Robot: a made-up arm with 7 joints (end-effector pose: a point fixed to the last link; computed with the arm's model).
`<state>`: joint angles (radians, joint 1 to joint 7).
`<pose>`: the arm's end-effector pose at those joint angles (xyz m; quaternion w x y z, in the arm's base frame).
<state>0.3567 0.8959 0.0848 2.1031 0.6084 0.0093 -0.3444</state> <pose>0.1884 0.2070 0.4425 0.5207 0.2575 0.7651 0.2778</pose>
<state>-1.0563 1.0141 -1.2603 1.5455 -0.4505 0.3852 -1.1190</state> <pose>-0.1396 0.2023 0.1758 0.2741 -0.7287 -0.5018 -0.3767</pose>
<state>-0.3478 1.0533 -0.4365 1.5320 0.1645 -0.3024 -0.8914</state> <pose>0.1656 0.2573 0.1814 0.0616 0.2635 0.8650 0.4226</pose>
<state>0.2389 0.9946 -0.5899 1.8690 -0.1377 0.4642 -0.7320</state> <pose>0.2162 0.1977 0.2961 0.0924 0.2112 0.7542 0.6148</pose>
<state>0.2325 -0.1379 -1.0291 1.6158 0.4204 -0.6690 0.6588</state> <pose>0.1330 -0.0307 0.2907 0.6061 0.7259 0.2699 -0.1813</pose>
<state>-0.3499 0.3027 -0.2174 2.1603 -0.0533 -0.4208 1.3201</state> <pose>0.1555 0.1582 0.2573 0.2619 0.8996 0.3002 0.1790</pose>
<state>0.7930 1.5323 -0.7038 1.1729 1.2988 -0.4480 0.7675</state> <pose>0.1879 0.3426 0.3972 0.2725 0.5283 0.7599 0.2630</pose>
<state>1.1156 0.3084 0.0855 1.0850 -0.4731 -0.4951 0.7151</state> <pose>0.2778 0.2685 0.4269 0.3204 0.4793 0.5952 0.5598</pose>
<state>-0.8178 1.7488 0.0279 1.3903 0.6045 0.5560 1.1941</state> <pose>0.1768 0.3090 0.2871 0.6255 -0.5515 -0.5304 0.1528</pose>
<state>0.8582 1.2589 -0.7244 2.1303 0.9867 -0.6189 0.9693</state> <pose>0.1654 0.1565 0.3984 0.4012 0.8587 0.1802 0.2629</pose>
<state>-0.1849 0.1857 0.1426 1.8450 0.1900 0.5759 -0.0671</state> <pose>0.1857 0.2143 0.2459 0.0251 -0.2500 -0.9679 0.0053</pose>
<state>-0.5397 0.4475 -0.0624 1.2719 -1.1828 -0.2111 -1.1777</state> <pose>0.1159 0.2754 0.1238 0.0776 0.2878 0.6312 0.7161</pose>
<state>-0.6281 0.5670 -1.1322 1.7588 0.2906 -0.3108 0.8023</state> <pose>-0.0316 0.0777 0.1789 0.0572 0.8400 0.3143 -0.4386</pose>
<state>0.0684 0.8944 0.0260 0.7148 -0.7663 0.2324 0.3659</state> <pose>0.1328 0.4045 0.2361 0.5916 -0.3018 -0.6500 -0.3695</pose>
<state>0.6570 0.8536 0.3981 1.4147 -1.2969 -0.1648 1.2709</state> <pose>0.1427 0.3729 0.4490 0.4634 -0.3361 -0.6213 -0.5351</pose>
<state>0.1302 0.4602 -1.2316 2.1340 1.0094 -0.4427 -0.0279</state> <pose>0.0790 0.0248 0.2970 0.3153 0.6008 0.5568 -0.4790</pose>
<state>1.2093 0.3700 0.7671 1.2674 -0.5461 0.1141 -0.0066</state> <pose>0.1854 0.3821 0.4402 0.3913 -0.2079 0.8489 0.2882</pose>
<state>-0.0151 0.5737 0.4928 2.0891 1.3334 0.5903 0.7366</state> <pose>0.1447 0.2528 0.3928 0.3939 0.6587 0.6038 -0.2151</pose>
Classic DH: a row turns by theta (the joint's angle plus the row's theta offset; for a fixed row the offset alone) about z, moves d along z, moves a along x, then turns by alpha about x. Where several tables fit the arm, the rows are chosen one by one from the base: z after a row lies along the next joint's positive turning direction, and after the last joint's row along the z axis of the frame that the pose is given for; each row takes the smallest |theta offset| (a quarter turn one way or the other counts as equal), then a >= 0, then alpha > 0; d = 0 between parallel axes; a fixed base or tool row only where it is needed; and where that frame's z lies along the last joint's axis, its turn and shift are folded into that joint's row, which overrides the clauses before.
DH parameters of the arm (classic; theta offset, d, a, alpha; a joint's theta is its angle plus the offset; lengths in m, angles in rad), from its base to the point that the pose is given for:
base (fixed): 0 0.37 0.01 1.5708
joint 1: 1.5708 -0.15 0.01 1.5708
joint 2: -1.5708 0 0.02 -1.5708
joint 3: -1.5708 -0.14 0.02 1.5708
joint 4: 0 -0.02 0 -1.5708
joint 5: 0 -0.18 0 -1.5708
joint 6: -1.5708 0 0 1.5708
joint 7: -1.4745 -0.0071 0.0189 0.4136
tool (fixed): 2.1375 0.0296 0 0

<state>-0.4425 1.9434 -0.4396 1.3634 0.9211 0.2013 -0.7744</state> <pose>0.1857 0.3525 0.2990 0.3242 -0.0918 -0.7238 -0.6021</pose>
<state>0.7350 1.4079 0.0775 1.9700 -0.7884 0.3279 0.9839</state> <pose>0.1123 0.2562 0.5222 0.2617 -0.1655 -0.5460 -0.7784</pose>
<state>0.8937 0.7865 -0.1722 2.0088 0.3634 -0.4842 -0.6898</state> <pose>0.1675 0.1845 0.5104 0.8278 0.0925 0.4915 0.2543</pose>
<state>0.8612 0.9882 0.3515 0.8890 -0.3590 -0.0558 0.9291</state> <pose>0.1484 0.4152 0.4160 0.0216 -0.3355 -0.8573 -0.3899</pose>
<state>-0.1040 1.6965 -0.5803 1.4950 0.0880 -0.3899 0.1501</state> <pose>0.1784 0.3296 0.2854 0.2324 -0.6844 -0.5021 -0.4749</pose>
